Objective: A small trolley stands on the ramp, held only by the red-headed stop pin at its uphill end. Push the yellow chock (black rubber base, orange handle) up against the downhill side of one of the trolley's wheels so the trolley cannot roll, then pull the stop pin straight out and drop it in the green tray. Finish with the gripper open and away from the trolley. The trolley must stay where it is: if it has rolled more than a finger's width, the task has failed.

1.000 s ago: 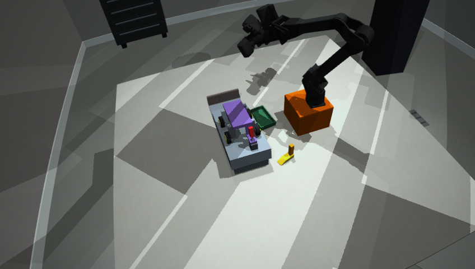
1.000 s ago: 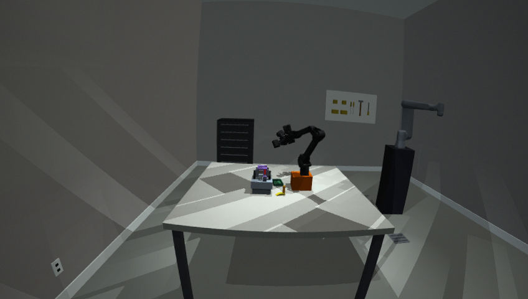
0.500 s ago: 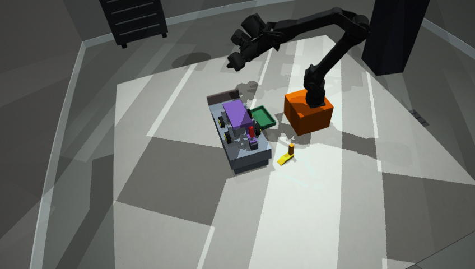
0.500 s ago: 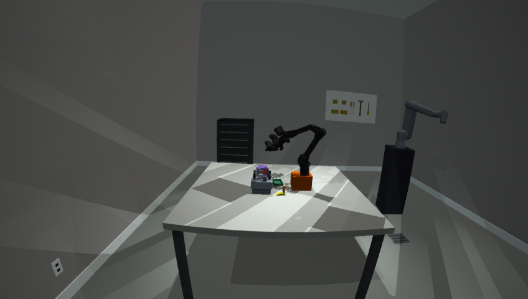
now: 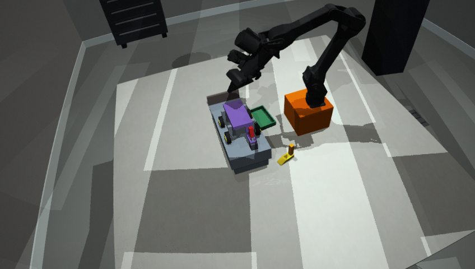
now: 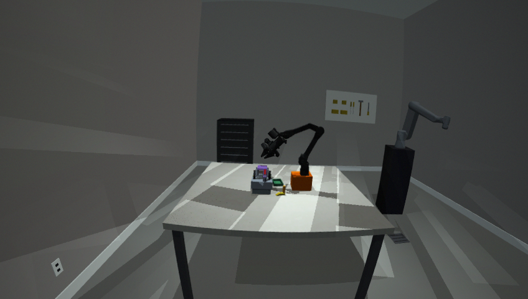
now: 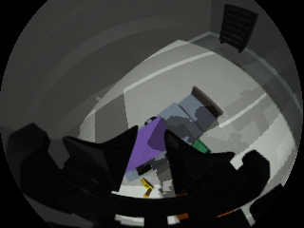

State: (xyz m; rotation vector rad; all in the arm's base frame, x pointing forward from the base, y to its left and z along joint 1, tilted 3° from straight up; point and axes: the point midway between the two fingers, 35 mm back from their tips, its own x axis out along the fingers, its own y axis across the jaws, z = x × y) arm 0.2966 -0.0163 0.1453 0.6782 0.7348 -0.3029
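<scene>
Now: the red-headed stop pin 160 mm to the left of my gripper tip, 80 mm below it and 40 mm behind it. Also, from my gripper tip: grey ramp: 170 mm below, 60 mm to the left, 10 mm behind; then trolley: 100 mm below, 60 mm to the left, 10 mm behind; then green tray: 220 mm below, 120 mm behind, 40 mm to the right.
</scene>
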